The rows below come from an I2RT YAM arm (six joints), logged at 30 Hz.
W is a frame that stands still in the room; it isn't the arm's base.
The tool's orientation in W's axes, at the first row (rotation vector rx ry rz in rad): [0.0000 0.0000 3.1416]
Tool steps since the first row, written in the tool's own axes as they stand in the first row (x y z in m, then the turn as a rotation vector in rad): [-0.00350 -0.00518 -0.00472 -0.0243 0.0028 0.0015]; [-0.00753 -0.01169 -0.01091 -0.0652 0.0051 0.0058]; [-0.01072 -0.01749 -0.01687 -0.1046 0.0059 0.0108]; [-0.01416 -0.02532 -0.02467 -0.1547 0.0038 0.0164]
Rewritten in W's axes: [0.00350 0.00518 -0.00472 0.0243 -0.0028 0.0015]; [0.00753 0.01169 -0.01091 0.0652 -0.0051 0.0058]; [0.01072 0.01749 -0.01687 0.1046 -0.0059 0.0108]; [0.01416 0.02532 -0.02467 0.1547 -0.0038 0.0164]
